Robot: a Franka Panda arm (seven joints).
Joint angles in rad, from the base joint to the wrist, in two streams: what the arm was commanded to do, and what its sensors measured. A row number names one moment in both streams.
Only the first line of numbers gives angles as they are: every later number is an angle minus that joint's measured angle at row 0.
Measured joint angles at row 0: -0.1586, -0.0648, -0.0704, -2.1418, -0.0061, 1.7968, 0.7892
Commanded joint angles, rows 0 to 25: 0.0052, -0.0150, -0.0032, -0.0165, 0.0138, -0.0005, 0.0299; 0.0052, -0.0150, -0.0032, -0.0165, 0.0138, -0.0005, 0.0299; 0.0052, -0.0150, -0.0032, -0.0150, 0.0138, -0.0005, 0.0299; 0.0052, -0.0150, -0.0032, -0.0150, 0.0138, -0.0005, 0.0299; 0.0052, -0.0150, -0.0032, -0.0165, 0.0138, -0.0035, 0.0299; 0.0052, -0.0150, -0.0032, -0.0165, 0.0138, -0.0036, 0.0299; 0.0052, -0.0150, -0.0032, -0.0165, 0.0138, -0.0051, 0.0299; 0.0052, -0.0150, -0.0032, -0.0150, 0.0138, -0.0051, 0.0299; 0.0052, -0.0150, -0.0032, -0.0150, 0.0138, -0.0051, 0.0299; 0.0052, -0.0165, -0.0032, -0.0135, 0.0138, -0.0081, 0.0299; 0.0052, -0.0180, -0.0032, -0.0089, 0.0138, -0.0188, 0.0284; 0.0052, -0.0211, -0.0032, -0.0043, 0.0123, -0.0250, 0.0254; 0.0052, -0.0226, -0.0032, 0.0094, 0.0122, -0.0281, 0.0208; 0.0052, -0.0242, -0.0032, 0.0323, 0.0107, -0.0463, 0.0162; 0.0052, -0.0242, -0.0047, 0.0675, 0.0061, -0.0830, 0.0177; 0.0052, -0.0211, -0.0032, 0.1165, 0.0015, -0.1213, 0.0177; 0.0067, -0.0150, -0.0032, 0.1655, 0.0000, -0.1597, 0.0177; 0.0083, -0.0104, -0.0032, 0.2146, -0.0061, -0.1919, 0.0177; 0.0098, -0.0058, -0.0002, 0.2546, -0.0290, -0.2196, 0.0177; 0.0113, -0.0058, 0.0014, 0.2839, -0.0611, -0.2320, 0.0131; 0.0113, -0.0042, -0.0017, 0.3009, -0.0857, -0.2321, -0.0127; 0.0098, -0.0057, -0.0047, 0.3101, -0.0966, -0.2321, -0.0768; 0.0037, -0.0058, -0.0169, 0.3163, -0.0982, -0.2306, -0.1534; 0.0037, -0.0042, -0.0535, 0.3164, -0.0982, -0.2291, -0.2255; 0.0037, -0.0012, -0.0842, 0.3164, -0.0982, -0.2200, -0.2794; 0.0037, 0.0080, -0.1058, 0.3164, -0.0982, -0.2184, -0.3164
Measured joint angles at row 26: 0.0042, -0.0152, -0.0345, 0.2983, -0.0866, -0.2105, -0.1722
